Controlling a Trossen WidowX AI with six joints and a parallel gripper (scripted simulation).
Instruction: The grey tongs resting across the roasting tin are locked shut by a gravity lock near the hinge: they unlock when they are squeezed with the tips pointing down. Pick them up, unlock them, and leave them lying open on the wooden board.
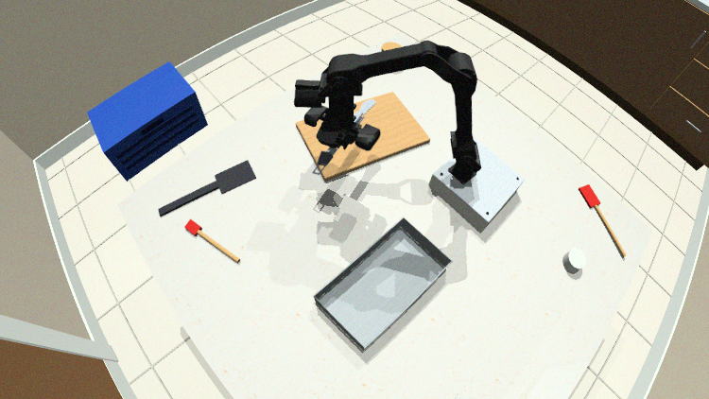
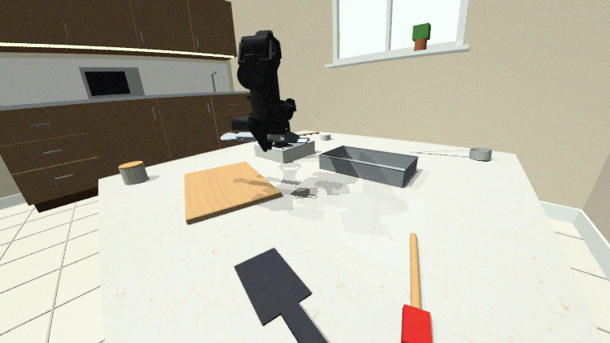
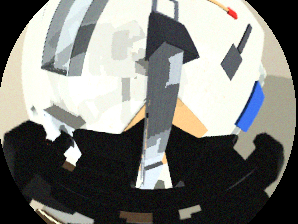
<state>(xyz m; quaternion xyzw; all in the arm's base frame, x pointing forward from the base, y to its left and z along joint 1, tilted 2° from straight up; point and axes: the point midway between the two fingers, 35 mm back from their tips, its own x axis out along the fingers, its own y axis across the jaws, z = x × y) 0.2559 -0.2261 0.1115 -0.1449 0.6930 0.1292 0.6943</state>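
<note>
Right now my gripper tip is 15 cm past the wooden board, 9 cm to the left of it and 11 cm above it. From my gripper tip the other things lie so: cork-topped jar (48 cm behind, 32 cm to the right, 9 cm below); then grey roasting tin (12 cm ahead, 33 cm to the left, 10 cm below); then black spatula (34 cm ahead, 20 cm to the right, 12 cm below).
</note>
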